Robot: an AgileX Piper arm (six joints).
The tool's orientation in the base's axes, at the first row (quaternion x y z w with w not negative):
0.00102 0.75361 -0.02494 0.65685
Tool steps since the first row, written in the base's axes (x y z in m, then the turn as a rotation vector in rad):
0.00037 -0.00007 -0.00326 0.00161 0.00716 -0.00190
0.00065 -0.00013 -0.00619 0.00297 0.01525 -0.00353
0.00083 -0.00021 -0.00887 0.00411 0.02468 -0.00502
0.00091 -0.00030 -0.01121 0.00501 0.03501 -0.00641
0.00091 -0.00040 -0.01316 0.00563 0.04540 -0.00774
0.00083 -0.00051 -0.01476 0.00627 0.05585 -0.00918
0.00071 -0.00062 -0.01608 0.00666 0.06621 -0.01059
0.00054 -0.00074 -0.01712 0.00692 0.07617 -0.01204
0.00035 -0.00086 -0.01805 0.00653 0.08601 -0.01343
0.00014 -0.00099 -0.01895 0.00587 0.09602 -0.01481
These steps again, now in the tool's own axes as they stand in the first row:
0.00318 0.00006 0.00081 0.00144 0.00728 0.00157
0.00604 0.00012 0.00149 0.00261 0.01546 0.00283
0.00867 0.00014 0.00203 0.00364 0.02497 0.00379
0.01098 0.00014 0.00244 0.00457 0.03537 0.00447
0.01292 0.00011 0.00270 0.00547 0.04582 0.00486
0.01452 0.00005 0.00285 0.00649 0.05633 0.00528
0.01584 -0.00001 0.00291 0.00750 0.06674 0.00545
0.01690 -0.00010 0.00289 0.00859 0.07675 0.00552
0.01785 -0.00019 0.00283 0.00972 0.08661 0.00494
0.01877 -0.00030 0.00275 0.01086 0.09664 0.00409

